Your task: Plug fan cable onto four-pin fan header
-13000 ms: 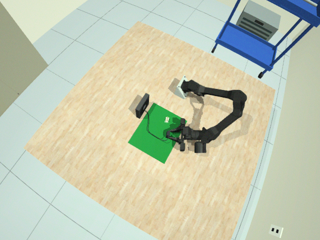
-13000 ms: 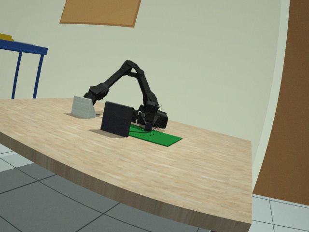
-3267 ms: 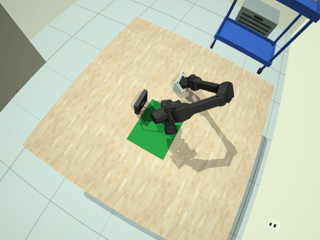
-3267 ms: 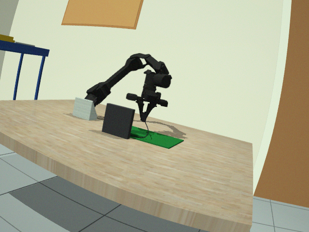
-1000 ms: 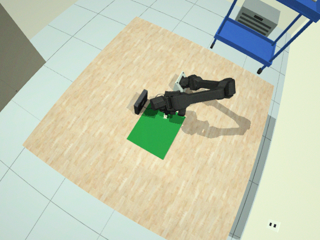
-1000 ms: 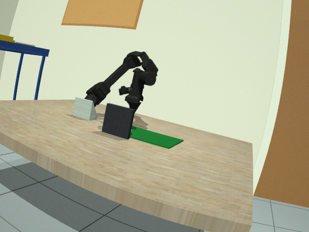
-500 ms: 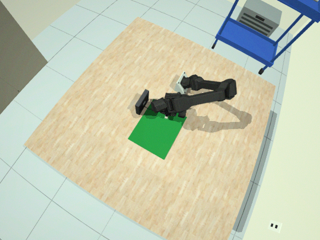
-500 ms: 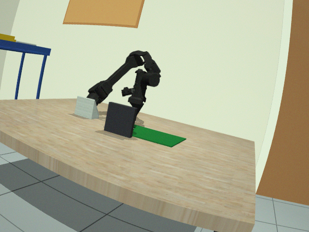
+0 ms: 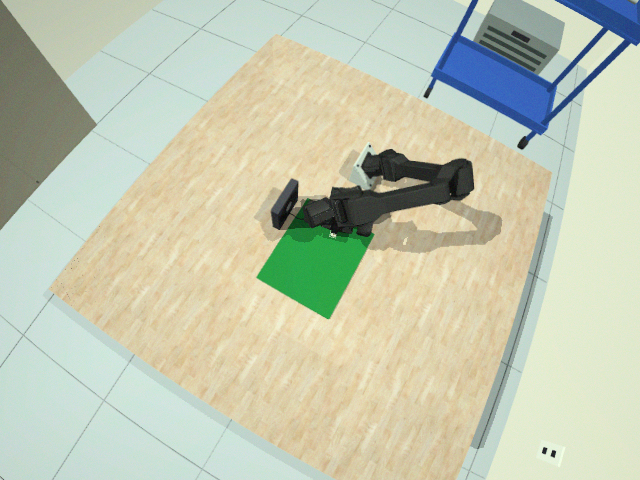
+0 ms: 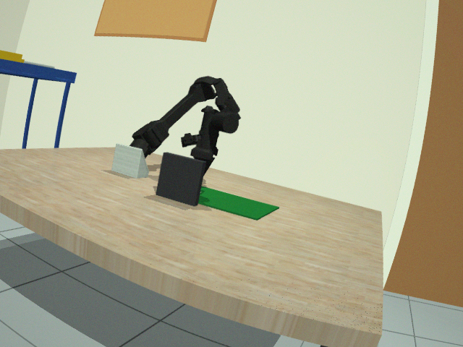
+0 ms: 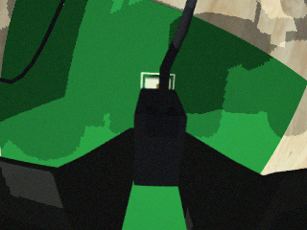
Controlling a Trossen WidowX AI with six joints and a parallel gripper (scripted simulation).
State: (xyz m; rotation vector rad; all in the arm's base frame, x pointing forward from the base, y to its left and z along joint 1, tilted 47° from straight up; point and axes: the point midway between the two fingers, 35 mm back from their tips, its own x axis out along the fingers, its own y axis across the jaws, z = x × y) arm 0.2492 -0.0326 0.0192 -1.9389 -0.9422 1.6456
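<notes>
The white four-pin header lies 4 cm below my gripper tip and 1 cm behind it. Round my gripper tip: dark fan plug (1 cm behind, 1 cm above); then green board (8 cm ahead, 6 cm below, 1 cm to the right); then black fan (16 cm to the right, 2 cm above).
</notes>
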